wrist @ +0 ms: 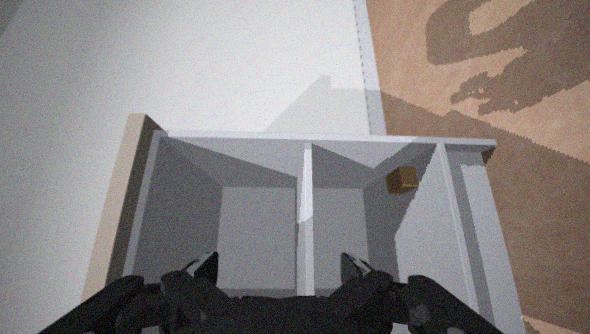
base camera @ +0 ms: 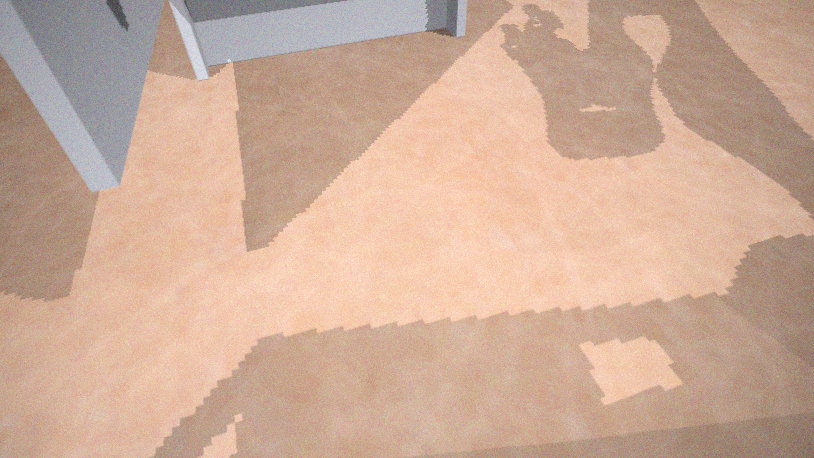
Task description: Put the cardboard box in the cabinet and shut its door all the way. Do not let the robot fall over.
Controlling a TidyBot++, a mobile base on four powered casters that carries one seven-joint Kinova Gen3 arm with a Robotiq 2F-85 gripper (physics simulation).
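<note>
The cardboard box is small and brown. In the wrist view it rests inside the cabinet's lower compartment, near the side wall at the top of the picture. The grey cabinet is open, with a shelf dividing its inside. A grey panel, apparently the open door, stands out from the cabinet at the upper left in the base view. My gripper is open and empty, facing into the cabinet opening and apart from the box. The box and gripper do not show in the base view. The door does not show clearly in the wrist view.
In the wrist view the cabinet's tan top board is at the left. A pale wall with a baseboard lies beyond its side. The wooden floor carries broad shadows.
</note>
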